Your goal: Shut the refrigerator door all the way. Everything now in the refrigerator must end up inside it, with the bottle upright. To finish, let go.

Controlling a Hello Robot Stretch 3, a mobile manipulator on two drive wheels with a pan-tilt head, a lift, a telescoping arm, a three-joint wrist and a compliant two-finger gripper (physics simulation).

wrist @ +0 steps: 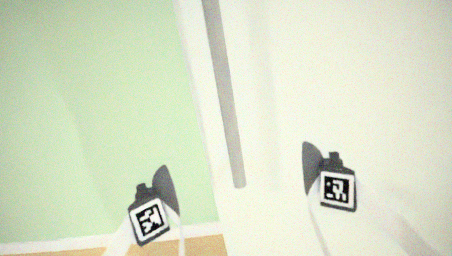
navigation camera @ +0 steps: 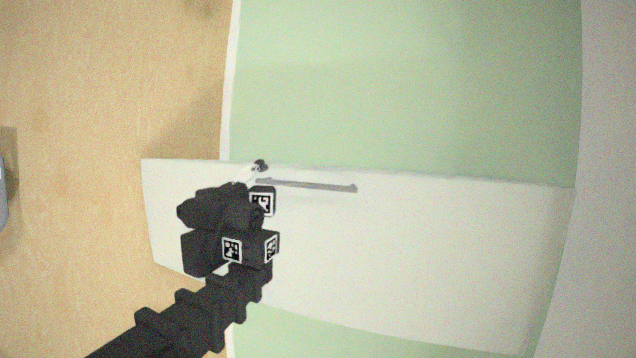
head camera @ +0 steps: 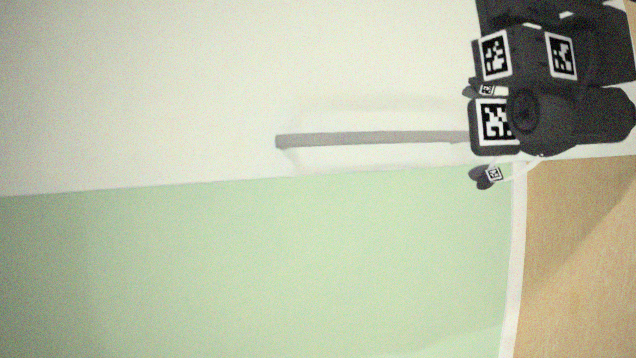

Scene:
The gripper shows in the wrist view (237, 171), in the navigation camera view and in the head camera view. The same spot on the gripper: (navigation camera: 259, 165) is (head camera: 487, 180). The same spot on a white refrigerator door: (wrist: 365, 86) is (navigation camera: 288, 241).

